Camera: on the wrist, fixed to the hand. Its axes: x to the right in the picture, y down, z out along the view.
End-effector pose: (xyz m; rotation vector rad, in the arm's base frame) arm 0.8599 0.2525 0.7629 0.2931 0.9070 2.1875
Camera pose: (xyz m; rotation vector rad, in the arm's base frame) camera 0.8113 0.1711 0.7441 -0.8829 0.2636 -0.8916
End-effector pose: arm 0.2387 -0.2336 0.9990 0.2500 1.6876 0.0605
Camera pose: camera 0.1713 -0.1785 1.0410 2.2496 -0.3224 1.9783
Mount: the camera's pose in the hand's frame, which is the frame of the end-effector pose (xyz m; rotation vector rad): -0.0224 0.0527 -0.0779 -0.0252 -0.1983 3.0101
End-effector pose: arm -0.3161 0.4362 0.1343 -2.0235 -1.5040 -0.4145
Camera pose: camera -0.2664 0.3609 0.1690 -1.8051 2.0409 0.9395
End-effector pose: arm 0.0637 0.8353 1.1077 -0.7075 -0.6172 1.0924
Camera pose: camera 0.0844 0.8137 1.0158 0.6734 -0.6156 -1.9550
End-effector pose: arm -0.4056 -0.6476 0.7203 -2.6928 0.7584 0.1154
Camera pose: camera -0.4532 -0.7055 0.7814 -0.6450 -2.9435 -0.7327
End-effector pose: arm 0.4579 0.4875 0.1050 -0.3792 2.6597 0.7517
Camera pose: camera 0.4399 0.4920 0.1999 -2.6445 -0.4999 -0.5821
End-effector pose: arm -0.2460 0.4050 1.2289 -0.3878 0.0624 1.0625
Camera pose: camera -0.2918 0.3822 1.1469 -0.1088 -0.3099 -2.1877
